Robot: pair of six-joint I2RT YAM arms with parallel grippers.
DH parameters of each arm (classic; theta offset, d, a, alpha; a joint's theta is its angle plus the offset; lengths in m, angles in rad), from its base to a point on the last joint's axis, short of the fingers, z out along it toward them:
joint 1: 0 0.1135 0.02 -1.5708
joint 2: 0 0 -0.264 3.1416
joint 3: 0.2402 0 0.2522 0
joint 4: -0.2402 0 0.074 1.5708
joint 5: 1.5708 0 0 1.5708
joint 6: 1.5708 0.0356 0 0
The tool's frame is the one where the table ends.
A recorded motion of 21 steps. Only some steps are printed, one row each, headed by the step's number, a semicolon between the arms.
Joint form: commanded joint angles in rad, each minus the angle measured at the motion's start. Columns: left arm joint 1, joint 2, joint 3, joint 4, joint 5, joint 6; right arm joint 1, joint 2, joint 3, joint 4, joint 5, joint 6.
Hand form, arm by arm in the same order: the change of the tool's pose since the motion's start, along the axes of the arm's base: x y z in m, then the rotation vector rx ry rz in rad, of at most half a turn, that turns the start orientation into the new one. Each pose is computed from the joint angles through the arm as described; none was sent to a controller.
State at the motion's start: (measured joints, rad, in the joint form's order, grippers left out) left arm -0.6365 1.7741 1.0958 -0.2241 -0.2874 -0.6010; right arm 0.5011 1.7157 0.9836 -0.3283 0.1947 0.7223
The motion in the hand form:
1: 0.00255 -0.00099 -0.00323 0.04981 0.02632 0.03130; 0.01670 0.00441 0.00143 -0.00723 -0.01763 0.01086
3: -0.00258 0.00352 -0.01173 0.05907 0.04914 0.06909; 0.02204 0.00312 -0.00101 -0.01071 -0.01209 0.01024
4: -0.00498 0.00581 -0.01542 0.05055 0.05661 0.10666; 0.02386 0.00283 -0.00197 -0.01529 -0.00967 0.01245
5: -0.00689 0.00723 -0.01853 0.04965 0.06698 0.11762; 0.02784 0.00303 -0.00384 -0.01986 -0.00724 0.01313
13: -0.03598 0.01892 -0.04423 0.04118 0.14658 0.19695; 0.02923 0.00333 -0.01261 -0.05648 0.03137 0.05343
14: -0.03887 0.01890 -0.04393 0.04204 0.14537 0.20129; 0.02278 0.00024 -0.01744 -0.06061 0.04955 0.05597
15: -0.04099 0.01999 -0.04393 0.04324 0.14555 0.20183; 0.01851 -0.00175 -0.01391 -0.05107 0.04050 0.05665
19: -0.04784 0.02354 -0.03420 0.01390 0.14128 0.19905; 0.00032 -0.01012 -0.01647 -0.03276 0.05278 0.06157
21: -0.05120 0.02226 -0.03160 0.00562 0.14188 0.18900; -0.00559 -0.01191 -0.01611 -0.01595 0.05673 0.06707
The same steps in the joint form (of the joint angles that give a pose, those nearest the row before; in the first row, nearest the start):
1: -0.0016 0.0268 0.0332 -0.0610 -0.0392 -0.0124; -0.0117 0.0528 0.0656 0.0046 0.0016 -0.0274
3: -0.0016 0.0253 0.0027 -0.0673 -0.0561 -0.0492; -0.0224 0.0728 0.0809 0.0046 -0.0030 -0.0366
4: -0.0016 0.0238 -0.0126 -0.0674 -0.0683 -0.0889; -0.0255 0.0805 0.0870 0.0031 -0.0030 -0.0427
5: -0.0017 0.0238 -0.0234 -0.0689 -0.0684 -0.1029; -0.0301 0.0973 0.1008 0.0030 -0.0030 -0.0488
13: -0.0261 -0.0068 -0.1568 -0.0658 -0.0715 -0.2304; -0.0317 0.1282 0.1117 -0.0200 -0.0091 -0.0934
14: -0.0323 -0.0145 -0.1646 -0.0688 -0.0776 -0.2395; -0.0317 0.1175 0.0797 -0.0169 -0.0137 -0.0934
15: -0.0338 -0.0222 -0.1737 -0.0689 -0.0792 -0.2411; -0.0317 0.0916 0.0597 -0.0108 -0.0183 -0.0919
19: -0.0369 -0.0758 -0.1953 -0.0812 -0.0639 -0.2518; -0.0317 0.0286 -0.0293 0.0108 -0.0398 -0.0857
21: -0.0461 -0.0897 -0.1999 -0.0857 -0.0577 -0.2549; -0.0302 0.0056 -0.0555 0.0168 -0.0566 -0.0811

